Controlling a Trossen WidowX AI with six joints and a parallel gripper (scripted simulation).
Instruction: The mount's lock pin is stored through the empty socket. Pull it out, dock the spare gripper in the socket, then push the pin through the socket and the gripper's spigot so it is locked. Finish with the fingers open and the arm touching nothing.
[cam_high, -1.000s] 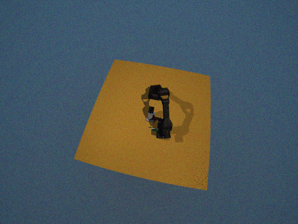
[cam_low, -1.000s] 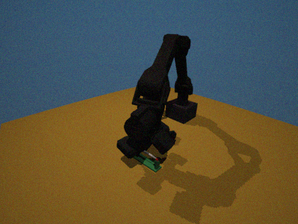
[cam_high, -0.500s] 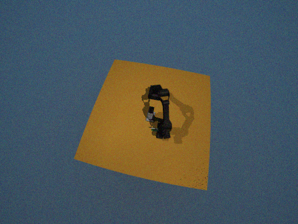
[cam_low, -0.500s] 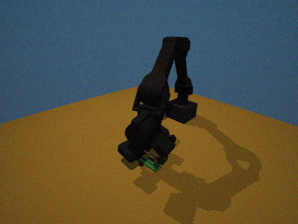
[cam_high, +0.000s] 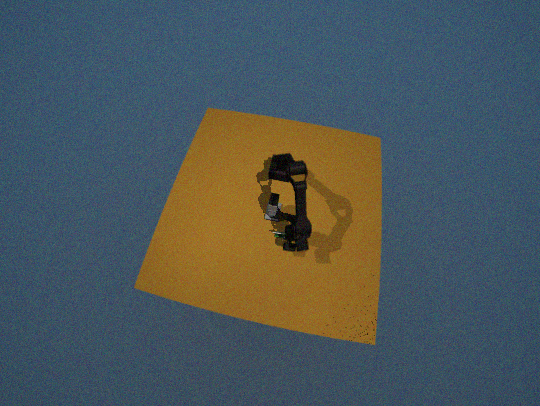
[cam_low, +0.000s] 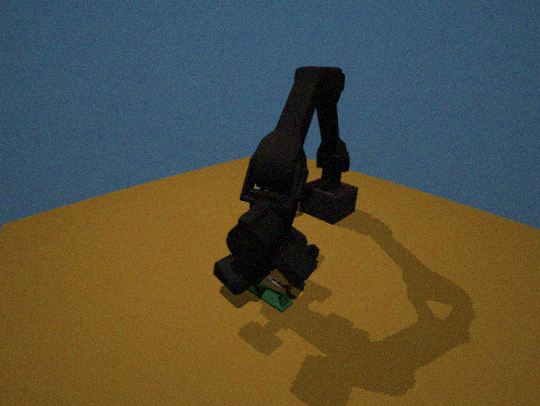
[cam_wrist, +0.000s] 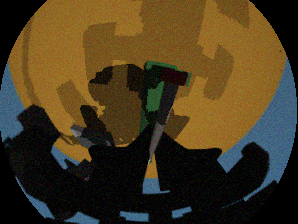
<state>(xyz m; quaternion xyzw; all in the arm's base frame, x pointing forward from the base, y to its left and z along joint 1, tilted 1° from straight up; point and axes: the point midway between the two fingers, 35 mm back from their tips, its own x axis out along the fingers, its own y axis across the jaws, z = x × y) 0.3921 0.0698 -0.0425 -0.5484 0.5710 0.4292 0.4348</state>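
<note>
Right now my gripper tip is 10 mm to the right of the green mount and 10 mm below it. Also, from my gripper tip: grey mount 120 mm behind, 80 mm to the right, 40 mm above; then spare gripper 130 mm behind, 110 mm above, 80 mm to the right.
</note>
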